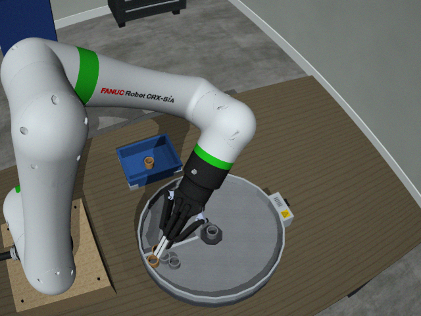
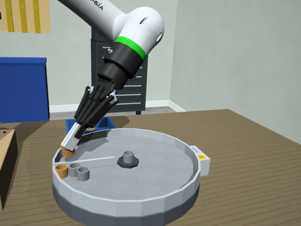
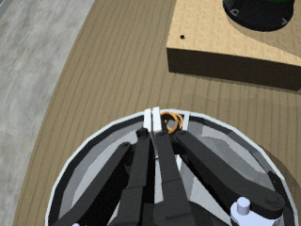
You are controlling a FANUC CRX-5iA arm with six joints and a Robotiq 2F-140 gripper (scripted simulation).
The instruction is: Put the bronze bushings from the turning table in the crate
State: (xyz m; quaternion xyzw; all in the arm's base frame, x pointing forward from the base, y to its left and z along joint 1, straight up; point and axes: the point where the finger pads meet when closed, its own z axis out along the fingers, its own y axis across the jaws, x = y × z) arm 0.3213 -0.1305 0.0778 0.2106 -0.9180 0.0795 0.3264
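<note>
The crate is 38 cm to the left of my hand, 14 cm below it and 6 cm ahead of it. The rest, counted from my hand: grey turning table: 15 cm ahead, 12 cm below, 4 cm to the left.
</note>
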